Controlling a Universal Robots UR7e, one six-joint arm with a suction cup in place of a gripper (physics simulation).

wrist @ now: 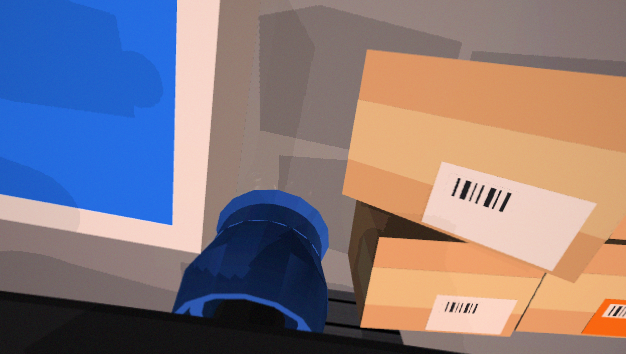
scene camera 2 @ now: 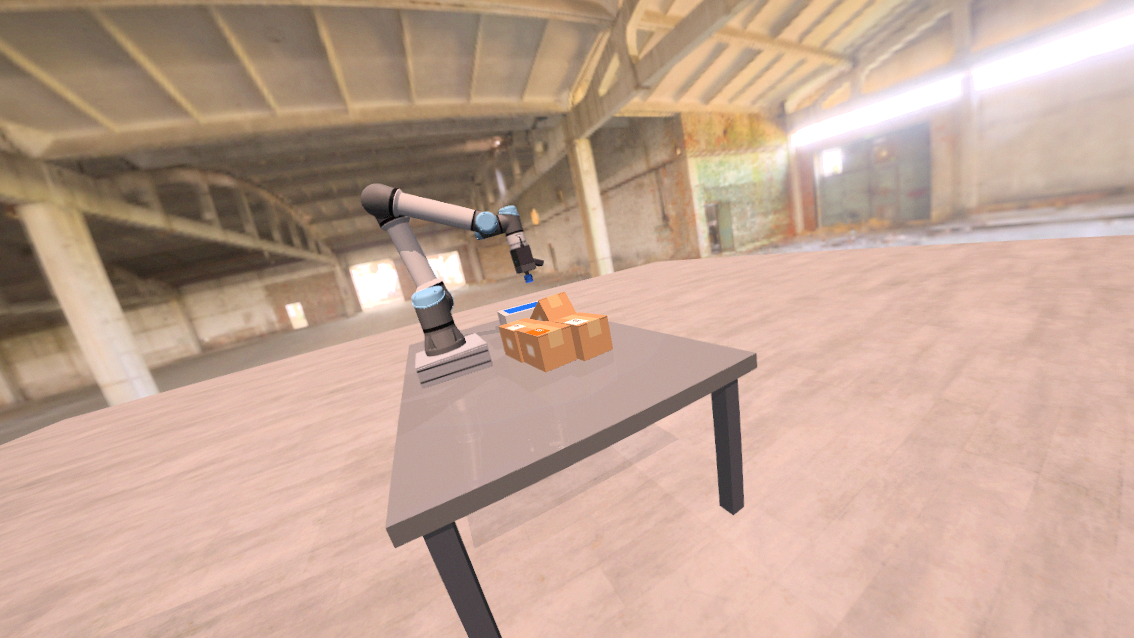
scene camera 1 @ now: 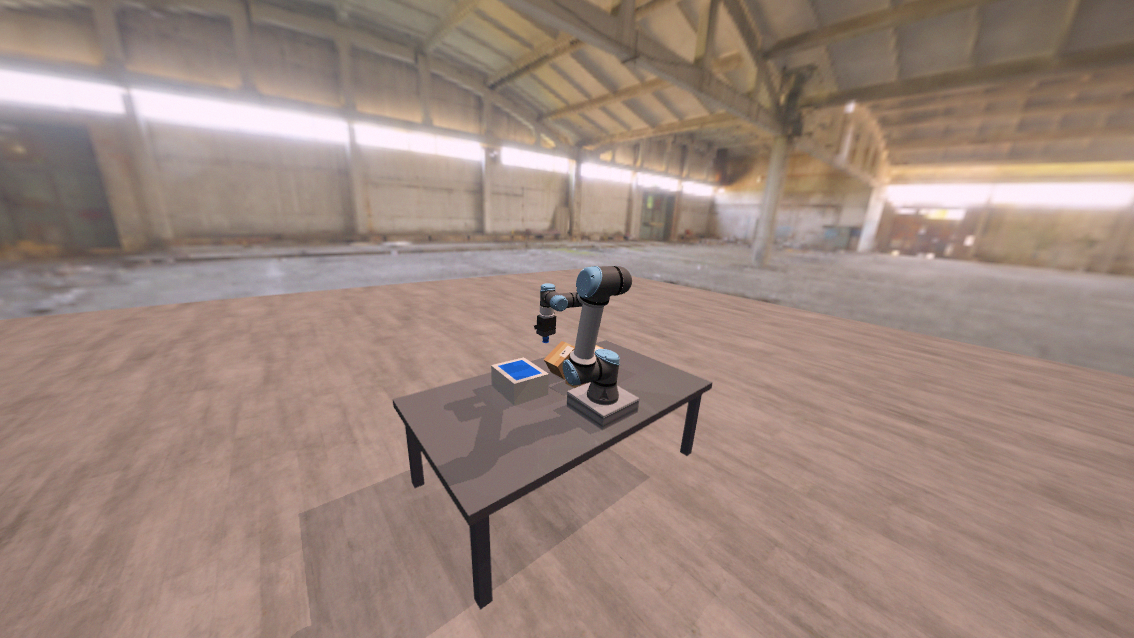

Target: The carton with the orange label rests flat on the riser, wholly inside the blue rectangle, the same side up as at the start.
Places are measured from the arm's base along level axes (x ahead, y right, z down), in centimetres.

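Pixels of known places: end effector, tool point: (wrist: 272, 238) (scene camera 2: 529, 282) (scene camera 1: 545, 341); arm's base, origin of the base link: (scene camera 2: 446, 348) (scene camera 1: 602, 396).
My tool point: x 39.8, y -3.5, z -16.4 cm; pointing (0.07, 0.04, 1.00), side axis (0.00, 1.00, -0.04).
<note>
For each thing: its top centre in the pictures, then the offset to it from my tool point.
- carton with the orange label, middle of its top: (wrist: 620, 295) (scene camera 2: 542, 327) dx -11.3, dy +32.9, dz +12.7 cm
- light grey riser, middle of its top: (wrist: 60, 82) (scene camera 2: 526, 306) (scene camera 1: 519, 369) dx +1.2, dy -16.1, dz +12.3 cm
- blue rectangle, middle of its top: (wrist: 60, 82) (scene camera 2: 526, 306) (scene camera 1: 519, 369) dx +1.2, dy -16.1, dz +12.3 cm
- further carton, middle of its top: (scene camera 2: 578, 318) dx +1.1, dy +35.7, dz +12.7 cm
The carton with the orange label (scene camera 2: 547, 353) (wrist: 555, 311) stands on the table among other cartons, label side up; its right part is cut off in the wrist view. The light grey riser (scene camera 1: 519, 388) (wrist: 197, 100) bears the blue rectangle (scene camera 1: 519, 369) (scene camera 2: 521, 307) (wrist: 100, 150), which has no carton on it. My suction cup (scene camera 1: 545, 339) (scene camera 2: 528, 278) (wrist: 272, 212) is free, with no carton on it. It hangs in the air above the gap between the riser and the cartons.
A white-labelled carton (scene camera 1: 557, 358) (scene camera 2: 555, 305) (wrist: 475, 125) is tilted and leans over its neighbours. Another white-labelled carton (scene camera 2: 509, 344) (wrist: 400, 280) stands beside the orange-labelled one on the riser side. A further carton (scene camera 2: 593, 337) stands on its other side, away from my base (scene camera 1: 602, 404).
</note>
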